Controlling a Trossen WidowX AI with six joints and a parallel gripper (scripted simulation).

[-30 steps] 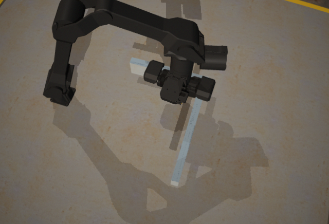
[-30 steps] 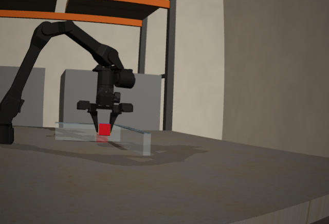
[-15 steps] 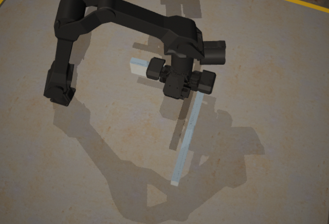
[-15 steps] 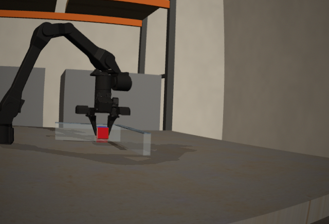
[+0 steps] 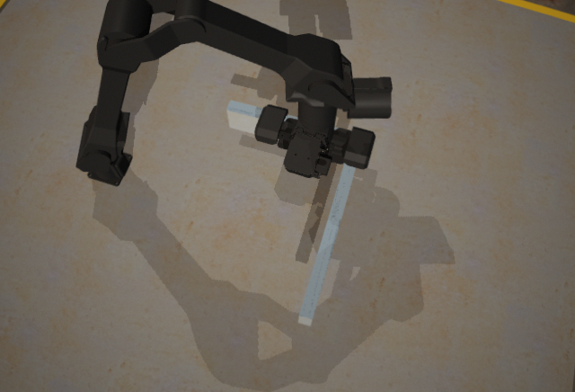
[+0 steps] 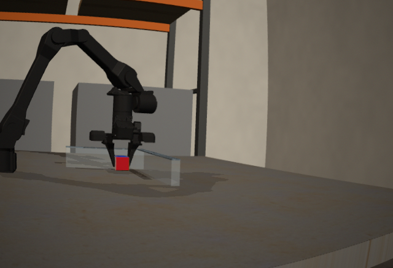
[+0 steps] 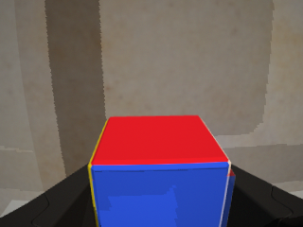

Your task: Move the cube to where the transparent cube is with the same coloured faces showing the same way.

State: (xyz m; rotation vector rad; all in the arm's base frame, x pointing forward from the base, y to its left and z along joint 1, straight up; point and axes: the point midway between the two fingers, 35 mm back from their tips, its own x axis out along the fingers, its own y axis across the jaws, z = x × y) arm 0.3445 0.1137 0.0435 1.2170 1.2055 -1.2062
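Right now the transparent cube is 1 cm to the left of my hand and 2 cm below it.
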